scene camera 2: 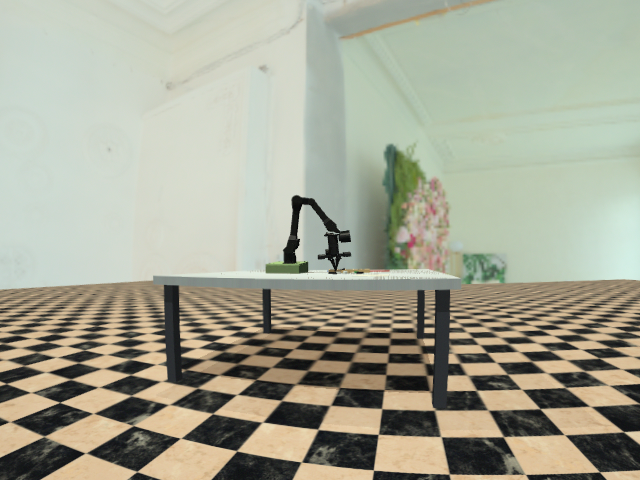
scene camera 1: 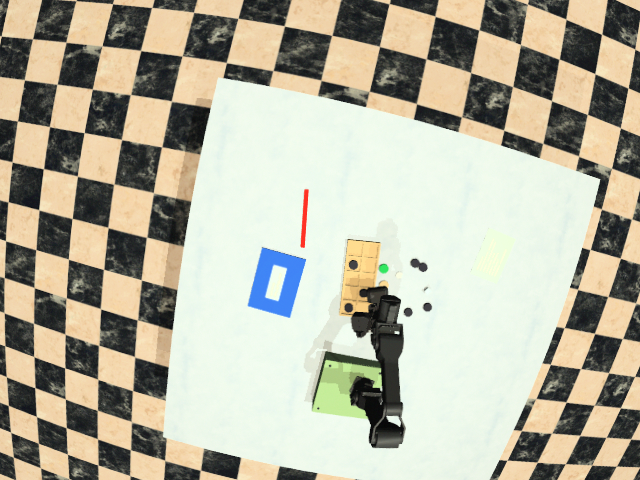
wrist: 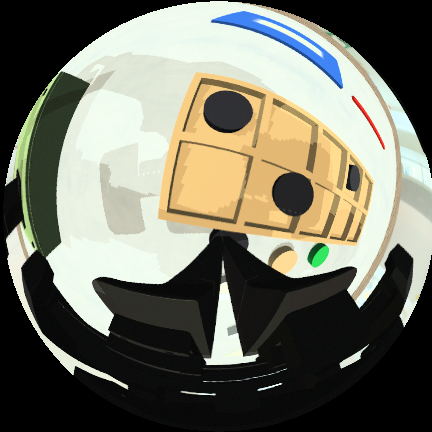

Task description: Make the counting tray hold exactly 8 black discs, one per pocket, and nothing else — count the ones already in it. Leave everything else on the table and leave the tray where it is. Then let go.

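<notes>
The tan ten-pocket tray (scene camera 1: 355, 248) (wrist: 207, 180) holds three black discs: one disc (scene camera 1: 348, 307) (wrist: 228, 111) in a corner pocket, one disc (scene camera 1: 363, 292) (wrist: 293, 194) in the other row, and one disc (scene camera 1: 353, 264) (wrist: 353, 177) farther along. My gripper (scene camera 2: 335, 271) (wrist: 221, 241) is shut with nothing between its fingers, low beside the tray. Its tips partly hide a black disc (wrist: 241, 242) outside the tray wall. Loose black discs (scene camera 1: 415, 262) (scene camera 1: 422, 267) (scene camera 1: 427, 306) (scene camera 1: 408, 312) lie right of the tray in scene camera 1.
A green disc (scene camera 1: 383, 268) (wrist: 318, 255) and a tan disc (scene camera 1: 383, 283) (wrist: 283, 259) lie close beside the tray. A whitish disc (scene camera 1: 398, 275), blue frame (scene camera 1: 257, 281), red bar (scene camera 1: 304, 218) and pale yellow pad (scene camera 1: 493, 255) are also on the table. The arm stands on a green base (scene camera 1: 323, 397) (scene camera 2: 281, 267).
</notes>
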